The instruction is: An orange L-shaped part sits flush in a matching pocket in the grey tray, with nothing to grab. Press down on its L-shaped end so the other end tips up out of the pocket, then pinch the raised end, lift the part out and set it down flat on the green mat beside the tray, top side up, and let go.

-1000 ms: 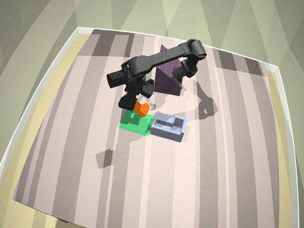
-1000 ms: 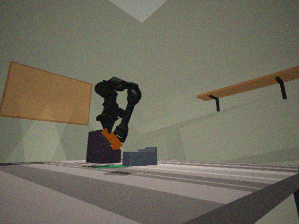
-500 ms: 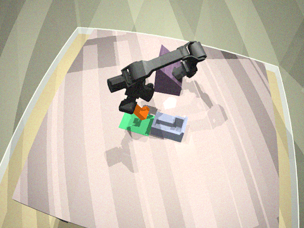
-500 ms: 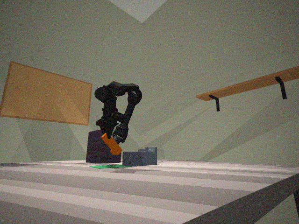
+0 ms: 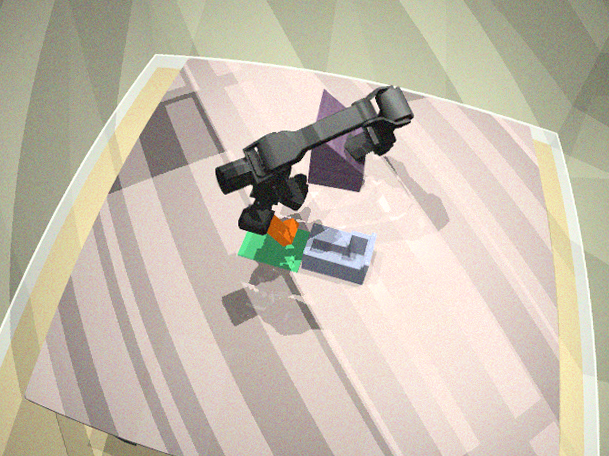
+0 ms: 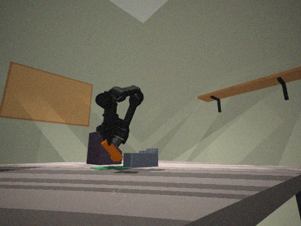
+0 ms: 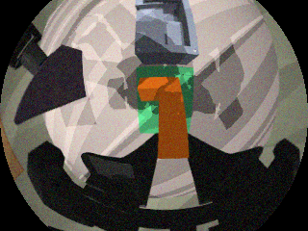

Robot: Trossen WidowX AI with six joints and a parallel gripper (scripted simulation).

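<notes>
The green mat lies 11 cm below my gripper tip and 2 cm to the left of it. From my gripper tip the other things lie so: orange L-shaped part (3 cm to the left, 3 cm below, 2 cm behind).
</notes>
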